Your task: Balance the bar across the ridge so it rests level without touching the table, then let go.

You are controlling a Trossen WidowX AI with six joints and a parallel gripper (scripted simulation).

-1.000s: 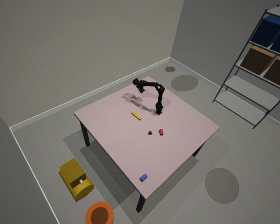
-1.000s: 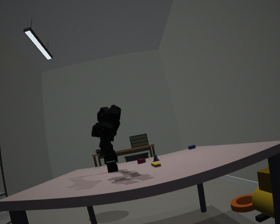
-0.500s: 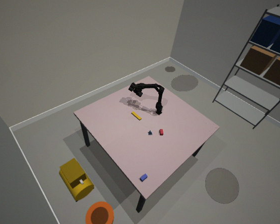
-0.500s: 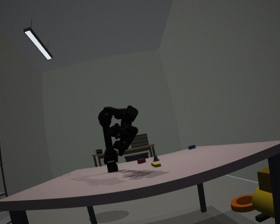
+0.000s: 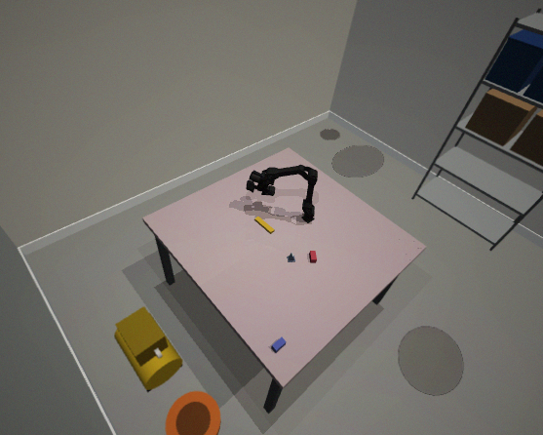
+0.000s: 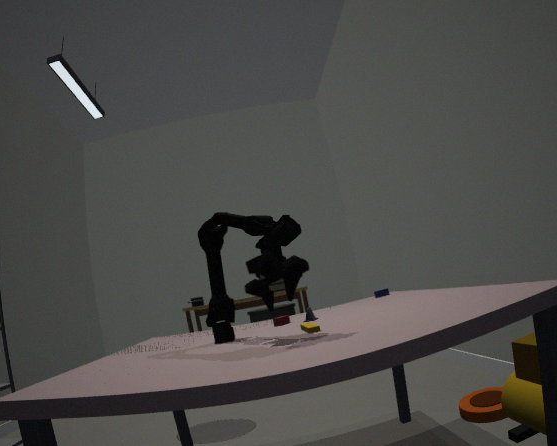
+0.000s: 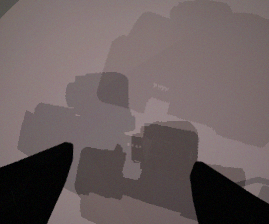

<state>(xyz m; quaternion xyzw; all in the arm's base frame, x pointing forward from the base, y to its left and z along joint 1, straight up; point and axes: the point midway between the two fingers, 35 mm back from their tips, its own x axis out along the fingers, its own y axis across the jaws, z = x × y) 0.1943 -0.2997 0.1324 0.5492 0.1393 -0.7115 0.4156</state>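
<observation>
Right now the yellow bar is 19 cm to the left of my gripper tip, 9 cm below it and 9 cm ahead of it. From my gripper tip the other things lie so: small red block 56 cm to the left, 9 cm below, 2 cm ahead; blue block 81 cm to the left, 55 cm ahead, 9 cm below.
</observation>
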